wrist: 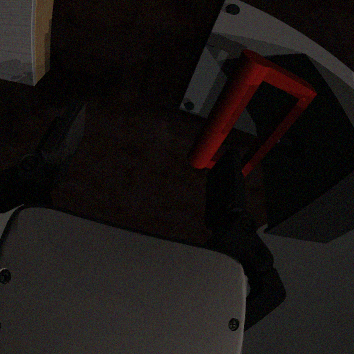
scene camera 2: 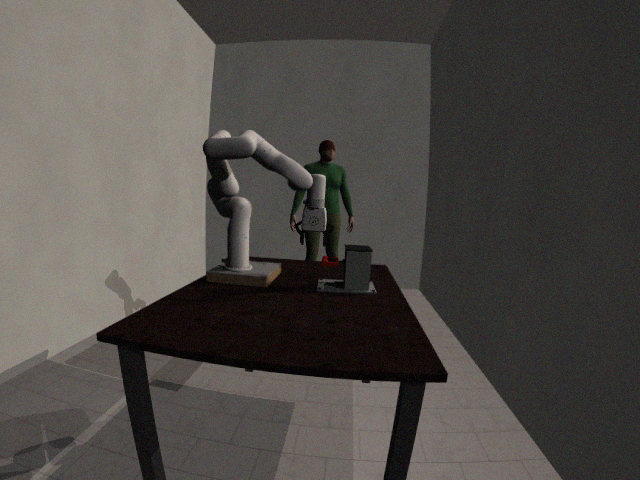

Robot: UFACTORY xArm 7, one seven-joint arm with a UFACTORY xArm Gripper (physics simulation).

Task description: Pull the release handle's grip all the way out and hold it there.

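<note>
The release handle's red grip is a rectangular loop beside the grey box-shaped housing. The housing stands on a light base plate with bolt holes. In the wrist view the grip runs slanted, at the upper right. My gripper is open and empty, above the table and a little left of the grip in the scene view. In the wrist view the right finger's tip overlaps the grip's lower end and hides part of it; I cannot tell whether they touch.
The robot's base board lies left of the handle unit on the dark table. A person in green stands behind the table. The table's right edge runs close beside the housing.
</note>
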